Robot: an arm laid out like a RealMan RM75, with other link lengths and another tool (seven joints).
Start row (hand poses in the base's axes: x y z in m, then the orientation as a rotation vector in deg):
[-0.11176, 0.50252, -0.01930, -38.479, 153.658, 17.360]
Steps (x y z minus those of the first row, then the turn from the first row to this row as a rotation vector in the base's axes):
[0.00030, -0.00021, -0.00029, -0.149, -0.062, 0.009]
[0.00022, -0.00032, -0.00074, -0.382, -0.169, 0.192]
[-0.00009, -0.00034, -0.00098, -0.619, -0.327, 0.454]
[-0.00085, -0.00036, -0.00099, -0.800, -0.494, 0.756]
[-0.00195, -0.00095, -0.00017, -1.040, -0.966, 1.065]
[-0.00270, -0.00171, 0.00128, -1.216, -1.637, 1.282]
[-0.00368, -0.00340, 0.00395, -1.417, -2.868, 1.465]
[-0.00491, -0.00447, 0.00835, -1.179, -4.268, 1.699]
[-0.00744, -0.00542, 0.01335, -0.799, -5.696, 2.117]
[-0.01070, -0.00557, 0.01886, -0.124, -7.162, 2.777]
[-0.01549, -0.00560, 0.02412, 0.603, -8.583, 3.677]
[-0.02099, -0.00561, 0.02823, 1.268, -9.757, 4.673]
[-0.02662, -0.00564, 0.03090, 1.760, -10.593, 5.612]
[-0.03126, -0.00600, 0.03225, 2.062, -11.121, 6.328]
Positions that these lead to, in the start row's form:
[-0.11146, 0.50231, -0.01959, -38.534, 153.645, 17.140]
[-0.11154, 0.50220, -0.02004, -38.849, 153.572, 16.836]
[-0.11185, 0.50218, -0.02028, -39.272, 153.429, 16.526]
[-0.11261, 0.50216, -0.02029, -39.731, 153.248, 16.297]
[-0.11371, 0.50157, -0.01947, -40.206, 152.793, 15.867]
[-0.11446, 0.50081, -0.01802, -40.529, 152.151, 15.419]
[-0.11544, 0.49912, -0.01535, -40.789, 150.991, 14.705]
[-0.11667, 0.49805, -0.01095, -40.975, 149.522, 14.516]
[-0.11920, 0.49710, -0.00595, -41.355, 147.933, 14.547]
[-0.12246, 0.49695, -0.00044, -41.956, 146.151, 14.999]
[-0.12725, 0.49692, 0.00482, -42.841, 144.322, 15.586]
[-0.13275, 0.49691, 0.00893, -43.865, 142.711, 16.206]
[-0.13838, 0.49688, 0.01160, -44.873, 141.482, 16.720]
[-0.14302, 0.49652, 0.01295, -45.664, 140.666, 17.061]

